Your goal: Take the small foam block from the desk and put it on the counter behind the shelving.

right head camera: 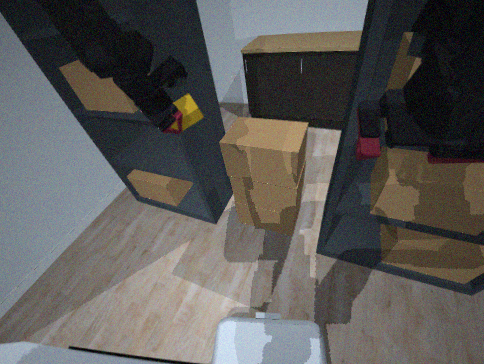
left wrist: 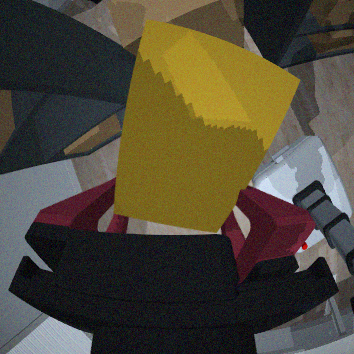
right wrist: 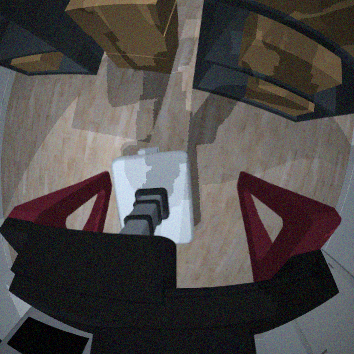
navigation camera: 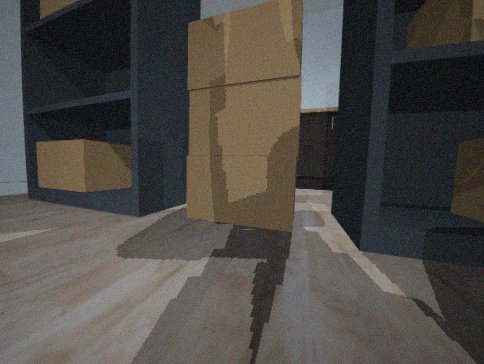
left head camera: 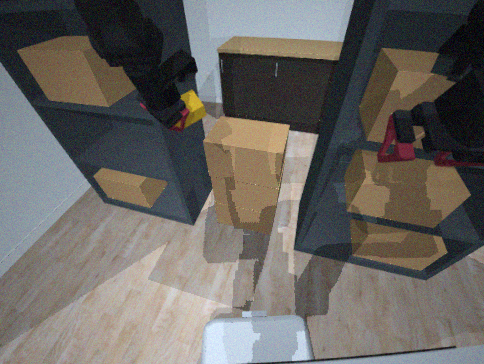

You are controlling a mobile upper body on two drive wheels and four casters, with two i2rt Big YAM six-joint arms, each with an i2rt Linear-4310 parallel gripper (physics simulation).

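Frame: origin at the left arm's base, x right, y ahead, z up, level; centimetres.
Seen in the pictures: left gripper, fingertip midpoint: (right head camera: pixel 173 126) (left wrist: pixel 173 177) (left head camera: pixel 173 123); right gripper, fingertip midpoint: (right head camera: pixel 392 157) (right wrist: pixel 173 178) (left head camera: pixel 407 160).
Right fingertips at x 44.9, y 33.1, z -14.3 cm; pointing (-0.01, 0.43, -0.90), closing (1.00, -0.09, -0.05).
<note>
A point is followed by its place in that frame.
A yellow foam block (left head camera: pixel 194 109) {x 6.9, y 58.6, z -17.3 cm} (right head camera: pixel 188 111) {x 6.5, y 58.9, z -17.1 cm} (left wrist: pixel 200 125) {x 4.8, y 60.5, z -16.3 cm} is held in the air by my left gripper (left head camera: pixel 181 121) {x 0.4, y 59.7, z -21.4 cm} (right head camera: pixel 175 123) {x 0.4, y 59.7, z -21.4 cm} (left wrist: pixel 173 177) {x 0.4, y 59.7, z -21.4 cm}, which is shut on it, in front of the left shelf unit. My right gripper (right wrist: pixel 173 178) {x 44.9, y 33.1, z -14.3 cm} is open and empty, with its fingers wide apart; in the head views it hangs in front of the right shelf unit. The counter (left head camera: pixel 282 49) {x 65.8, y 248.3, z -50.0 cm} (right head camera: pixel 305 42) {x 65.3, y 256.5, z -50.0 cm} has a wooden top and dark doors and stands against the back wall, seen through the gap between the shelf units. In the navigation view part of the counter (navigation camera: pixel 317 145) {x 104.8, y 228.7, z -90.7 cm} shows.
A stack of cardboard boxes (left head camera: pixel 245 170) {x 21.2, y 98.8, z -76.3 cm} (right head camera: pixel 265 172) {x 23.2, y 98.2, z -77.5 cm} (navigation camera: pixel 245 115) {x 22.5, y 99.1, z -98.9 cm} stands in the gap, nearer the left shelf unit (left head camera: pixel 197 200) {x -17.4, y 118.0, z -125.3 cm} (navigation camera: pixel 160 100) {x -18.0, y 116.2, z -87.7 cm}. A narrow strip of floor lies between the stack and the right shelf unit (left head camera: pixel 325 125) {x 63.9, y 104.8, z -51.5 cm} (navigation camera: pixel 357 125) {x 59.1, y 89.9, z -103.6 cm}. Both units hold cardboard boxes.
</note>
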